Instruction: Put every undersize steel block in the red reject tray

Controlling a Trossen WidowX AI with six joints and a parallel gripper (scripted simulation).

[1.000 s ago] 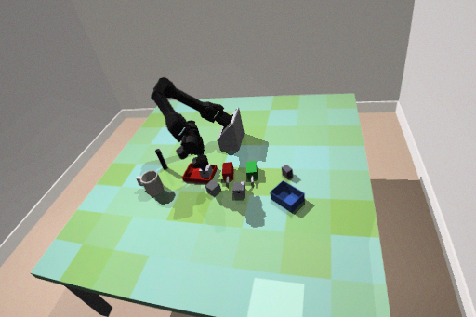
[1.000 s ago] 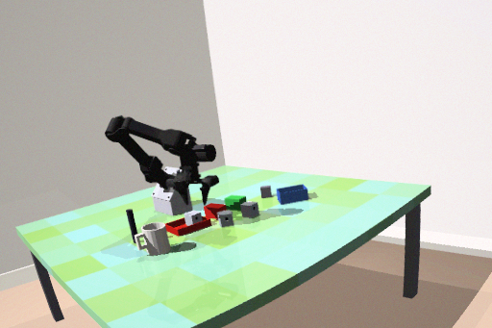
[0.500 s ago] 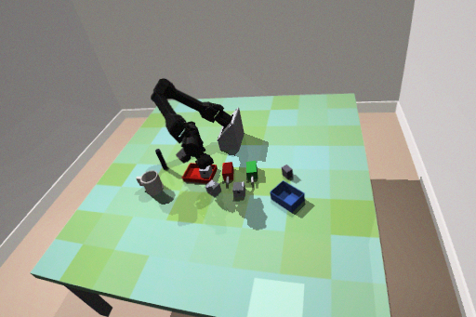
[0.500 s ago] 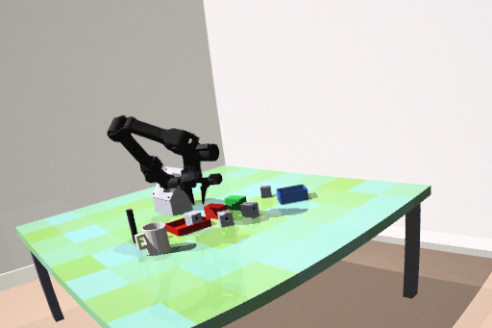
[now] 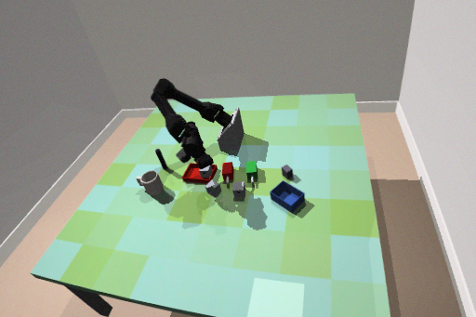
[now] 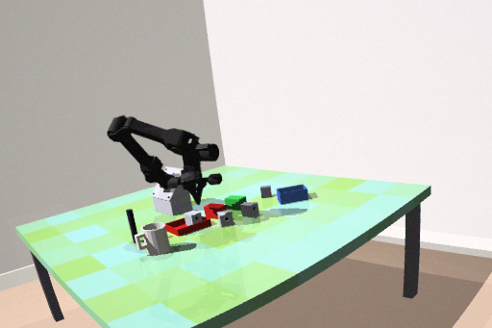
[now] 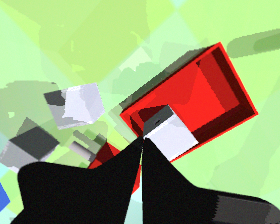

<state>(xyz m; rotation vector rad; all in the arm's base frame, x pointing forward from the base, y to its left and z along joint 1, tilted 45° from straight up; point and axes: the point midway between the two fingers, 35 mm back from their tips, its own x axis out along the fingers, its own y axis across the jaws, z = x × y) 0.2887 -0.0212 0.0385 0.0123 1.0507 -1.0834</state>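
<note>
Right now my gripper tip is 6 cm short of the steel block, 17 cm to the right of it and 6 cm above it. The rest, counted from my gripper tip: black stick: 5 cm behind, 25 cm to the right, 2 cm below; then green GO gauge: 3 cm behind, 21 cm to the left, 6 cm below; then red reject tray: 3 cm behind, 5 cm to the right, 7 cm below.
</note>
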